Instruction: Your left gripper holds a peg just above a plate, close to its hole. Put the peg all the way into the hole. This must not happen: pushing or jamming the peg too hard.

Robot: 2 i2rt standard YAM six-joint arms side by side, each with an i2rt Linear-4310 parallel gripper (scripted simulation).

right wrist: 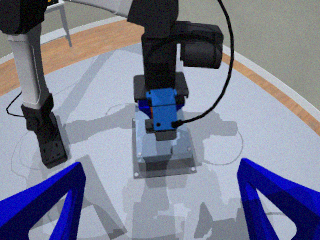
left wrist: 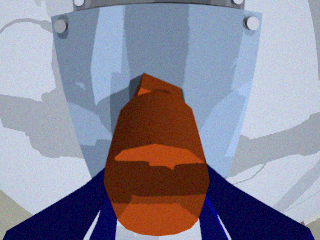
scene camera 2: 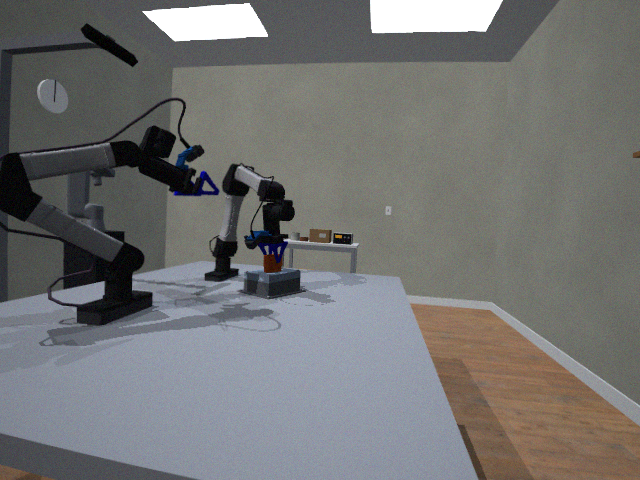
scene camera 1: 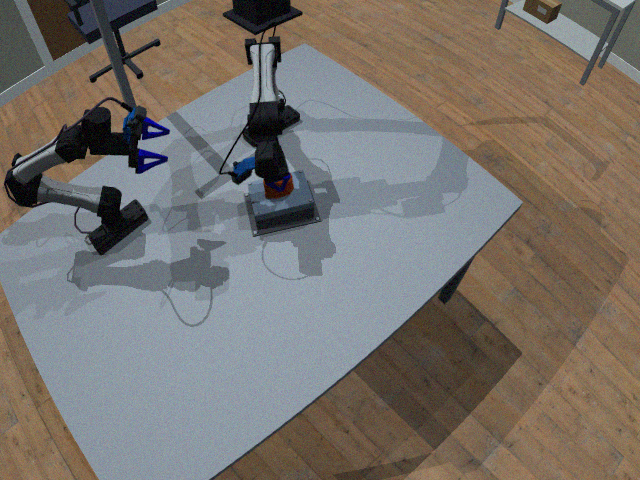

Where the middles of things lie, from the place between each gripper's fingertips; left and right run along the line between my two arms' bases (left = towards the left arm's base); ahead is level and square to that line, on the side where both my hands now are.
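Labels:
The orange peg (left wrist: 156, 173) is 2 cm below my left hand. The blue-grey plate (scene camera 1: 298, 200), counted from my left hand, is 6 cm below. By its middle, the orange peg is nearer to my left hand than to my right gripper.
I see that my right gripper (scene camera 1: 168, 145) is 230 mm to the right of the orange peg, 150 mm short of it and 240 mm above it. The blue-grey plate, counted from my right hand, is 230 mm to the left, 150 mm ahead and 270 mm below.

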